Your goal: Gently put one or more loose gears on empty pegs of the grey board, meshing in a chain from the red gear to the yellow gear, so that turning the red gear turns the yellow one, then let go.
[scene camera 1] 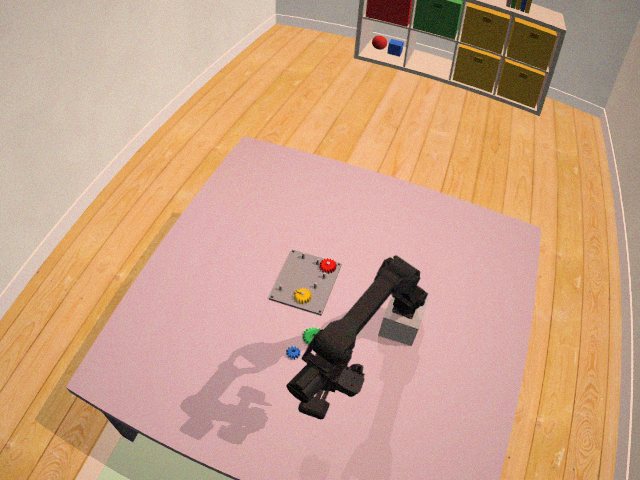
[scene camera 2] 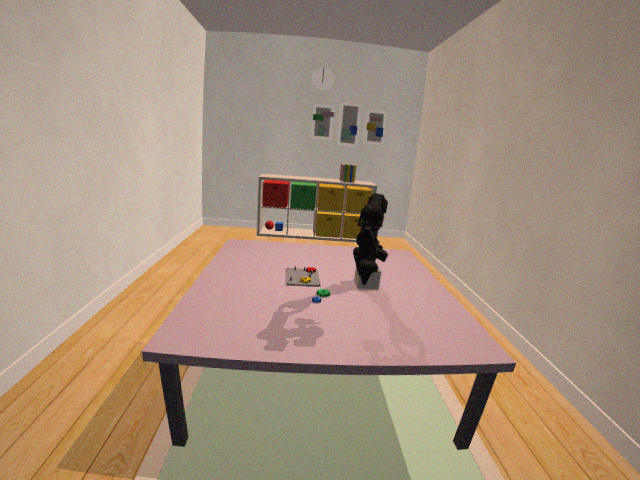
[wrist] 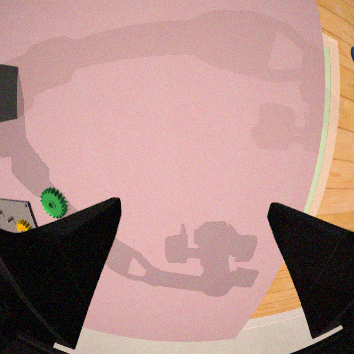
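Pixels of known places: gripper, fingertip midpoint: (scene camera 1: 323,395) (scene camera 2: 361,280) (wrist: 198,208); arm's base, link origin: (scene camera 1: 405,306).
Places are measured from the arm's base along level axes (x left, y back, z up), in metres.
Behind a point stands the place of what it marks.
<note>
The grey board (scene camera 1: 292,276) {x -0.033, y -0.370, z -0.097 m} (scene camera 2: 295,281) {x 0.038, y -0.358, z -0.098 m} (wrist: 21,207) {x 0.034, y -0.249, z -0.098 m} lies flat, with the red gear (scene camera 1: 327,265) {x -0.108, y -0.283, z -0.080 m} (scene camera 2: 310,269) {x -0.100, y -0.287, z -0.082 m} and the yellow gear (scene camera 1: 302,295) {x 0.032, y -0.307, z -0.080 m} (scene camera 2: 306,280) {x 0.046, y -0.304, z -0.084 m} (wrist: 23,226) {x 0.037, y -0.292, z -0.083 m} on it. Several thin pegs on it are bare. The loose green gear (scene camera 1: 310,335) {x 0.149, y -0.229, z -0.090 m} (scene camera 2: 323,292) {x 0.163, y -0.221, z -0.087 m} (wrist: 54,202) {x 0.156, y -0.213, z -0.090 m} lies on the table off the board's yellow-gear side, partly behind the arm in scene camera 1. The smaller loose blue gear (scene camera 1: 293,352) {x 0.228, y -0.248, z -0.089 m} (scene camera 2: 316,299) {x 0.232, y -0.254, z -0.090 m} lies beside it, apart, and does not show in the wrist view. My gripper (wrist: 198,208) {x 0.398, y -0.095, z 0.089 m} is wide open and empty, above the table, away from both gears.
The arm's grey base block (scene camera 1: 398,330) {x 0.057, y 0.006, z -0.044 m} (scene camera 2: 368,281) {x 0.056, y 0.003, z -0.062 m} stands on the pink table (scene camera 1: 465,310) {x -0.142, y 0.192, z -0.106 m} (scene camera 2: 232,330) {x 0.505, y -0.561, z -0.106 m}, to the right of the board in both scene views. Arm shadows fall across the table. A storage shelf (scene camera 2: 259,206) stands against the far wall.
</note>
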